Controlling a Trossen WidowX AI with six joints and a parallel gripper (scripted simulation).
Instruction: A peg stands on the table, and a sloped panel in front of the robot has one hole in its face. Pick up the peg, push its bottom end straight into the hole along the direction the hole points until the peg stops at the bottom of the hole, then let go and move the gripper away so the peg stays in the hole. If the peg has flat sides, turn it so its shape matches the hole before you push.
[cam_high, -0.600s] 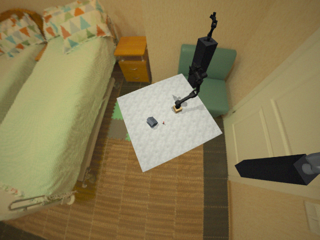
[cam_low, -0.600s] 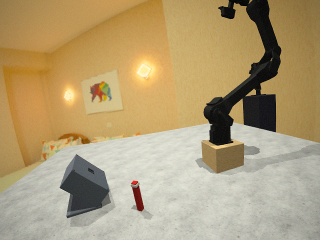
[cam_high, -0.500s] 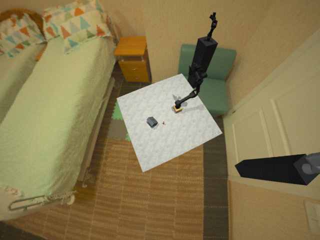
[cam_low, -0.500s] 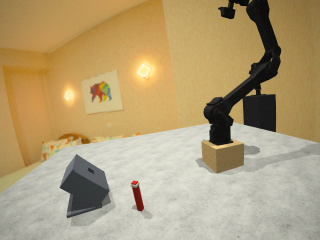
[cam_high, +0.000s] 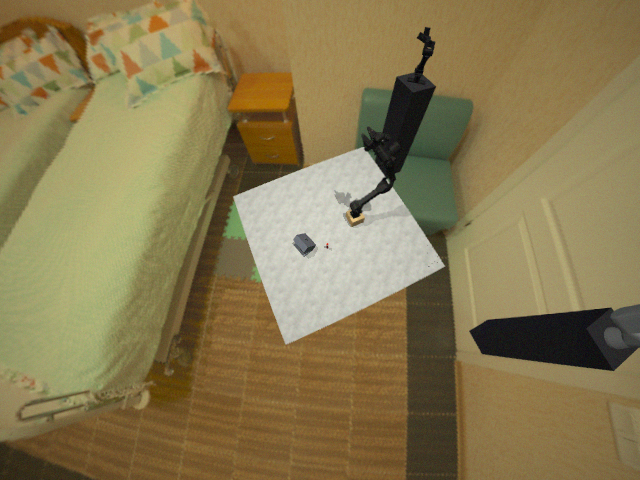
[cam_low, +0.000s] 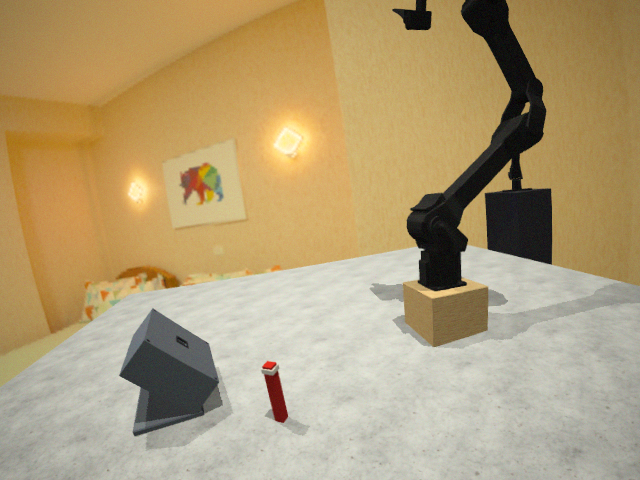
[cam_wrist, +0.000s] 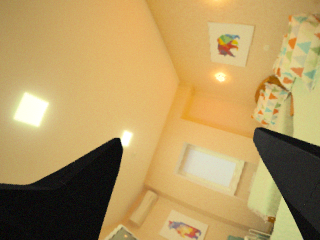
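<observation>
The red square-sided peg is 660 mm below my gripper tip, 370 mm ahead of it and 310 mm to the left of it. Round my gripper tip: grey sloped panel (660 mm below, 520 mm ahead, 220 mm to the left).
</observation>
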